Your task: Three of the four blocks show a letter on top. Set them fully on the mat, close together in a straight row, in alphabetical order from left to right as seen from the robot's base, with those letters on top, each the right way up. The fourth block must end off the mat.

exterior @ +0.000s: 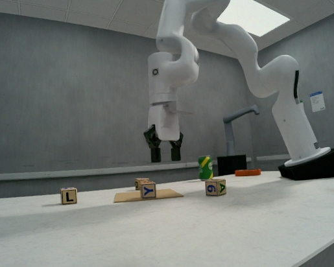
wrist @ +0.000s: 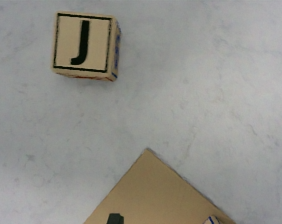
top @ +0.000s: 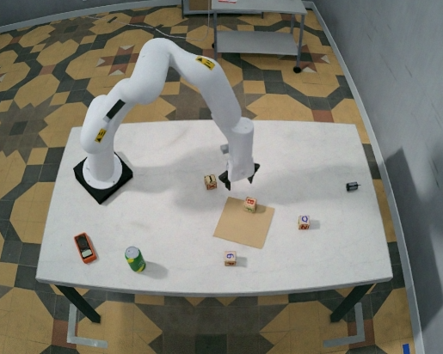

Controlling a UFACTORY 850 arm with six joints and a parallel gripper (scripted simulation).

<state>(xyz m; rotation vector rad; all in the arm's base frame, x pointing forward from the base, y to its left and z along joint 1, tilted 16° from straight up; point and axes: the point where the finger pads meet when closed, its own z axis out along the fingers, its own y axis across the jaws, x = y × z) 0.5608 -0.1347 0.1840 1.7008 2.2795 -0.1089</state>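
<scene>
Now: hand 100 mm past the J block, 90 mm to the right of it and 90 mm above it. Round my hand: tan mat: 10 mm ahead, 110 mm to the right, 110 mm below; Q block: 250 mm ahead, 160 mm to the right, 90 mm below; green can: 430 mm behind, 270 mm to the right, 50 mm below.
</scene>
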